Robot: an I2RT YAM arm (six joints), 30 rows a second.
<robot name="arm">
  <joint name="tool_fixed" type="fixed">
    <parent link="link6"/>
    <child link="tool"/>
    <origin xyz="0 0 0"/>
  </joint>
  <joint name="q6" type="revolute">
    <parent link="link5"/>
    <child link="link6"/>
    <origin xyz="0 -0.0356 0.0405" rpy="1.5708 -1.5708 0"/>
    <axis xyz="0 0 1"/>
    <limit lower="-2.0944" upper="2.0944"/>
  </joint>
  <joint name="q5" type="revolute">
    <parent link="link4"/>
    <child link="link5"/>
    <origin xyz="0.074 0.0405 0.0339" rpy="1.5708 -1.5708 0"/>
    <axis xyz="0 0 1"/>
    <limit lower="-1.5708" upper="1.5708"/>
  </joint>
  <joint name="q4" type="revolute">
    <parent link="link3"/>
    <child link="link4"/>
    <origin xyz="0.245 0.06 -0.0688"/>
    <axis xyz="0 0 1"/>
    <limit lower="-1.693" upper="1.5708"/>
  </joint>
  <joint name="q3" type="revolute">
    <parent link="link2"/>
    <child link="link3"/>
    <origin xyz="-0.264 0 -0.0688" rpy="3.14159 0 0"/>
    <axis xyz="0 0 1"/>
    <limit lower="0" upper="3.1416"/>
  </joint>
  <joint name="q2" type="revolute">
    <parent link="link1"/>
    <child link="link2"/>
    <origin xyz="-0.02 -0.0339 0.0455" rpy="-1.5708 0 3.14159"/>
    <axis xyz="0 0 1"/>
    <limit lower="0" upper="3.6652"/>
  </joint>
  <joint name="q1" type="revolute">
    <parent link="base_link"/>
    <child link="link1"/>
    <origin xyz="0 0 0.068" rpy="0 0 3.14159"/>
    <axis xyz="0 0 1"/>
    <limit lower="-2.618" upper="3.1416"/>
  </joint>
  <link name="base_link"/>
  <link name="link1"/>
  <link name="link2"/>
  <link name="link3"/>
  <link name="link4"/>
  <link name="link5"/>
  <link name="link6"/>
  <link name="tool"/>
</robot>
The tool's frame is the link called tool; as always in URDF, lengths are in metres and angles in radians.
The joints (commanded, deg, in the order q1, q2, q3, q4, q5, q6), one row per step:
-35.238, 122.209, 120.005, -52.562, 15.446, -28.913
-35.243, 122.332, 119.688, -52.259, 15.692, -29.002
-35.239, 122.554, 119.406, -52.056, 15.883, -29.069
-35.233, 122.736, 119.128, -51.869, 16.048, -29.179
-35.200, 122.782, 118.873, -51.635, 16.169, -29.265
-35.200, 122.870, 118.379, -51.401, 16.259, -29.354
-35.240, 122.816, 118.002, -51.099, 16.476, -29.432
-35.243, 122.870, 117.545, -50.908, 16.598, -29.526
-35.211, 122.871, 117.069, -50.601, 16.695, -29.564
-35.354, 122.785, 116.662, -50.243, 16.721, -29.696
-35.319, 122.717, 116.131, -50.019, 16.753, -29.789
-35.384, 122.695, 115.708, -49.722, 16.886, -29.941
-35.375, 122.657, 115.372, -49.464, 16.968, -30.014
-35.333, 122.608, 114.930, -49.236, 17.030, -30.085
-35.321, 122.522, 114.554, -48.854, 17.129, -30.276
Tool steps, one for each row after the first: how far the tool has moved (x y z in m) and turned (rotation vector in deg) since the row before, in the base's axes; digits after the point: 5 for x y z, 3 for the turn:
0.00040, -0.00051, -0.00232, -0.112, 0.276, -0.077
0.00060, -0.00053, -0.00303, 0.026, 0.372, -0.053
0.00049, -0.00040, -0.00271, 0.015, 0.361, -0.001
0.00036, -0.00001, -0.00147, -0.067, 0.159, 0.033
0.00014, -0.00017, -0.00310, 0.115, 0.375, 0.020
-0.00030, -0.00035, -0.00126, -0.156, 0.163, -0.100
-0.00003, -0.00010, -0.00268, 0.076, 0.371, 0.004
0.00015, 0.00015, -0.00224, 0.022, 0.206, 0.009
-0.00078, -0.00091, -0.00114, -0.074, 0.054, -0.052
-0.00015, 0.00044, -0.00210, 0.092, 0.261, 0.092
-0.00040, -0.00047, -0.00179, -0.070, 0.231, -0.017
-0.00004, 0.00006, -0.00124, -0.052, 0.112, 0.022
-0.00003, 0.00040, -0.00176, 0.035, 0.203, 0.065
-0.00003, 0.00007, -0.00095, -0.170, 0.076, 0.111

